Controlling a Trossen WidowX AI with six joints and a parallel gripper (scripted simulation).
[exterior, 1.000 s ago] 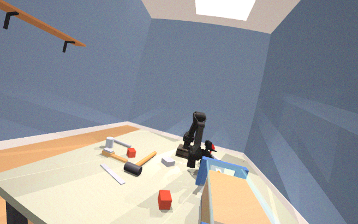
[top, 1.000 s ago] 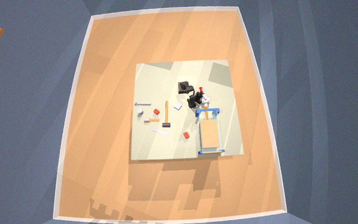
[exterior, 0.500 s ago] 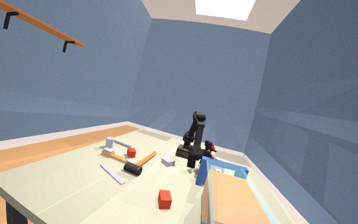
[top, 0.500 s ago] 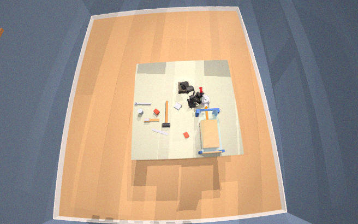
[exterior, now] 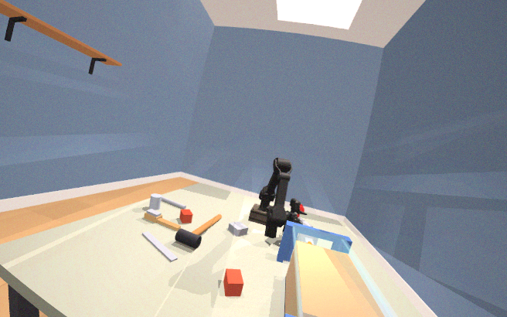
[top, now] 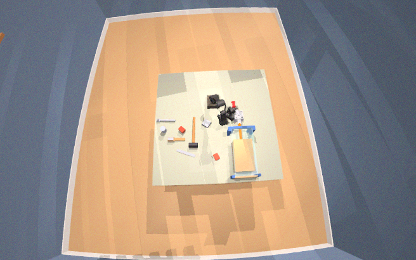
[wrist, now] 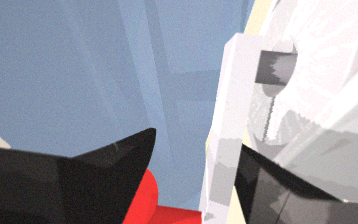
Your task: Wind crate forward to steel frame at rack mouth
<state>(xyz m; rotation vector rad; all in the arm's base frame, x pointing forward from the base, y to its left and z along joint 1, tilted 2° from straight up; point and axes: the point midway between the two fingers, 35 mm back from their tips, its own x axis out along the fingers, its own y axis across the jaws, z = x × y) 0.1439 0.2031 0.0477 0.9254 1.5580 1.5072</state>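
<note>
My gripper tip is 10 mm to the left of the crank arm, 10 mm past it and 10 mm above it. The rest, counted from my gripper tip: blue steel frame 210 mm ahead, 30 mm to the left, 20 mm below; white hand winch 90 mm below, 30 mm ahead, 10 mm to the left; red knob 40 mm to the right, 40 mm behind, 20 mm above.
</note>
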